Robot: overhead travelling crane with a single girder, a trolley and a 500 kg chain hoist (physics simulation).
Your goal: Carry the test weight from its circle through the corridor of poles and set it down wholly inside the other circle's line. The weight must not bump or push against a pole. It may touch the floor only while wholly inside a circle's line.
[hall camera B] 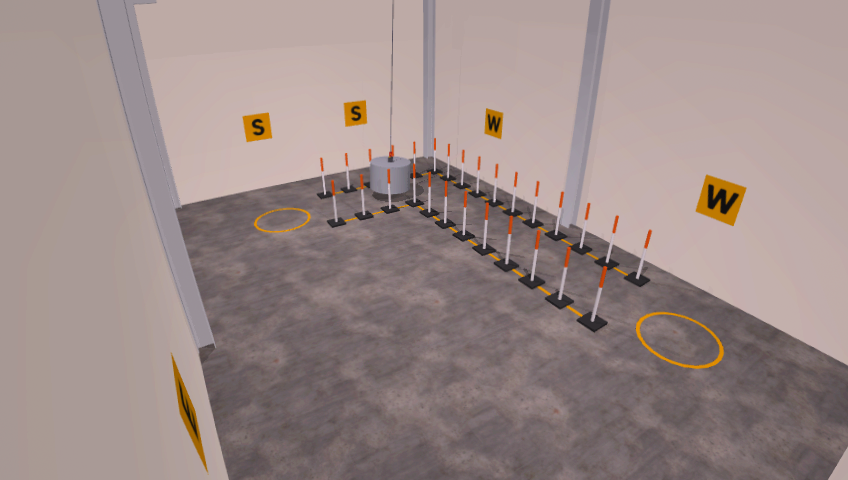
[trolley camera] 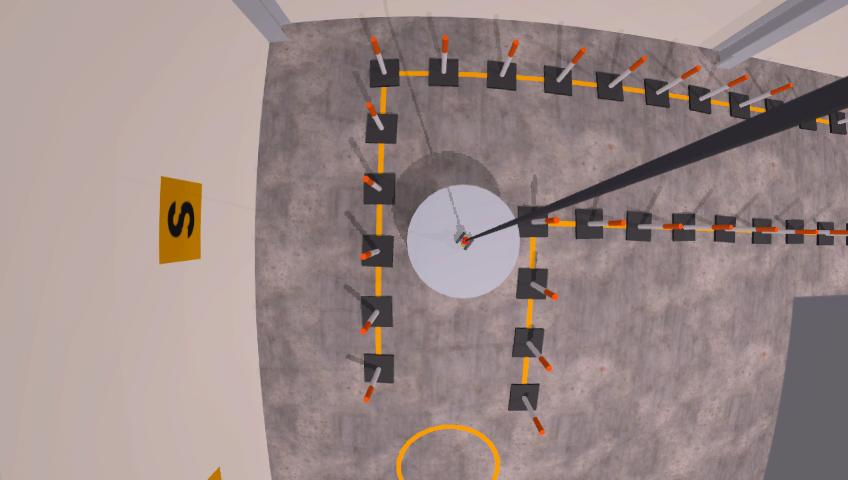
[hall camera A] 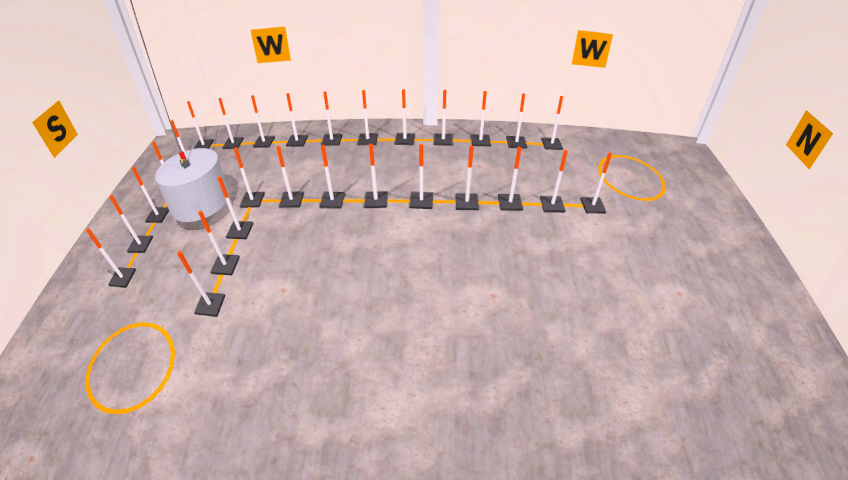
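The test weight [hall camera A: 191, 193] [hall camera B: 389, 178] [trolley camera: 452, 267], a light grey cylinder, hangs upright above the floor, its shadow below it. It is in the short leg of the corridor, near the bend. My gripper, the hook [hall camera A: 184, 161] [hall camera B: 390, 157] [trolley camera: 464, 240], is shut on the weight's top fitting. In the trolley view the weight's right edge appears close to the base of the inner corner pole [trolley camera: 532, 221]; the exact gap is unclear. The near circle [hall camera A: 119, 411] [hall camera B: 282, 231] [trolley camera: 449, 426] lies beyond the short leg's open end. The other circle [hall camera A: 664, 184] [hall camera B: 693, 366] lies past the long leg's end.
The outer pole row turns at a corner pole base [trolley camera: 384, 72] and runs along the W wall. The inner row's end pole base [hall camera A: 593, 205] [hall camera B: 592, 321] stands near the other circle. The S wall sign [trolley camera: 180, 220] is left of the short leg.
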